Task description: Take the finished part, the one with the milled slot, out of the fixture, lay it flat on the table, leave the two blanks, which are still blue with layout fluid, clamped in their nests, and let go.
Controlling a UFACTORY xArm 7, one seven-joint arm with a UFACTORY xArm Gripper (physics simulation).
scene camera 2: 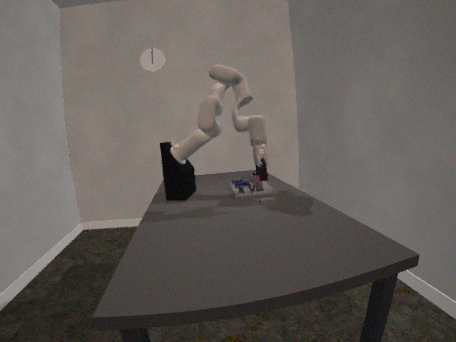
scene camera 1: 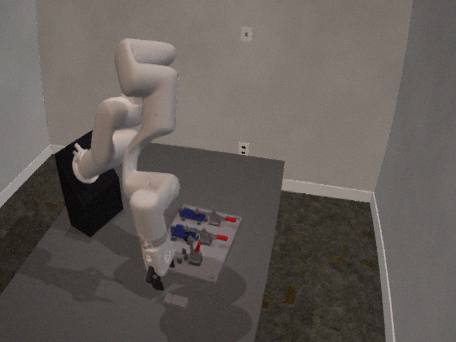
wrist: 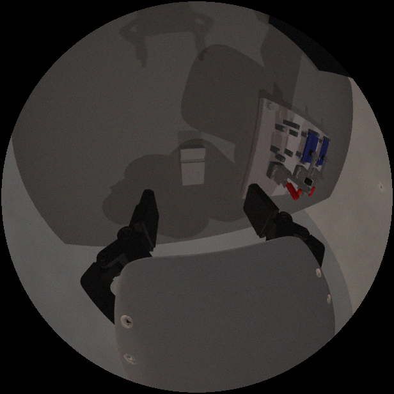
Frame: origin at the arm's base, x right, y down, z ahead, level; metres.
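Where they show: gripper, fingertip midpoint: (scene camera 2: 261,177) (scene camera 1: 164,277); arm's base, origin of the base link: (scene camera 2: 177,156) (scene camera 1: 85,166).
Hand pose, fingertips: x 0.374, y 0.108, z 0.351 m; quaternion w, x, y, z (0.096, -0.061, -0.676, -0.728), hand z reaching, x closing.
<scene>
Things, the pixels of their top centre, and the offset from my fingertips. "pt": a spot on its surface instead. Level surfaces: height alone.
- finished part, middle of its top: (scene camera 1: 175,299) (scene camera 2: 266,198) dy +0.112, dx -0.003, dz +0.025 m
- fixture, surface spot: (scene camera 1: 217,262) pt dy +0.116, dx -0.190, dz +0.145 m
- clamp's red handle, surface spot: (scene camera 1: 198,247) pt dy +0.034, dx -0.173, dz +0.084 m
- dark grey table, its level: dy +0.132 m
The finished part (scene camera 1: 176,300) (scene camera 2: 267,200) (wrist: 193,174), a pale grey block with a slot across it, lies flat on the table just off the fixture's near edge. My gripper (scene camera 1: 165,276) (scene camera 2: 262,176) (wrist: 202,199) is open and empty, above the table near the part, with its fingers wide apart. One blue blank (scene camera 1: 192,215) (wrist: 324,151) and another blue blank (scene camera 1: 184,232) (wrist: 310,147) sit in their nests on the fixture (scene camera 1: 217,262) (wrist: 257,160). Clamp arms reach over them. The third nest is empty, and its clamp's red handle (scene camera 1: 198,247) stands up.
The fixture's raised clamps, with a red handle (scene camera 1: 230,219) and another red handle (scene camera 1: 222,238) sticking out, stand beside my gripper. A black pedestal (scene camera 1: 90,200) (scene camera 2: 177,175) carries the arm's base on the dark grey table (scene camera 1: 60,300) (scene camera 2: 240,250).
</scene>
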